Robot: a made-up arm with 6 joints.
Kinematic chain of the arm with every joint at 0, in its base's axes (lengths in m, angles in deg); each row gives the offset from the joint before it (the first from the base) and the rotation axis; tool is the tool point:
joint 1: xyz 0 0 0.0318 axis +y
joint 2: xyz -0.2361 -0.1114 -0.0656 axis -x
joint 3: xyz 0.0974 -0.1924 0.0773 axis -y
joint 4: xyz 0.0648 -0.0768 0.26 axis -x
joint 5: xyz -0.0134 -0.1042 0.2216 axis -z
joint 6: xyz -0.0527 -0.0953 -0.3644 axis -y
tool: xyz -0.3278 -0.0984 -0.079
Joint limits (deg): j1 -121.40..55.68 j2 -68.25..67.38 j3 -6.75..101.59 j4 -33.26..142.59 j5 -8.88..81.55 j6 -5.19..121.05
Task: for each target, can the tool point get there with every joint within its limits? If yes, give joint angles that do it. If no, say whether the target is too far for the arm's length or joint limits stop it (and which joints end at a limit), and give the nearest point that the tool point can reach.
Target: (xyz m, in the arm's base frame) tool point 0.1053 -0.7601 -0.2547
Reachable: yes | joints -91.93 18.85 88.34 60.43 37.66 24.28
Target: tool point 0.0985 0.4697 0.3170
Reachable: no: joint limits stop it (at a limit: joint 2, joint 3, joint 4, joint 6) | nearest point 0.1507 0.5836 0.4681 | short by 0.196 m
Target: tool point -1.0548 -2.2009 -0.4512
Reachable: no: too far | nearest point -0.5165 -1.0143 -0.2047 | short by 1.326 m
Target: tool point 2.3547 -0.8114 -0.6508
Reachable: no: too far | nearest point 0.9856 -0.4292 -0.2963 | short by 1.465 m
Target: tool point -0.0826 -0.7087 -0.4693
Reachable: yes | joints -96.78 36.80 82.26 99.35 47.17 21.53
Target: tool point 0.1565 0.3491 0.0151
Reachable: no: joint limits stop it (at a limit: joint 1, joint 2, joint 3, joint 4) | nearest point 0.2419 0.0972 -0.0009 | short by 0.266 m
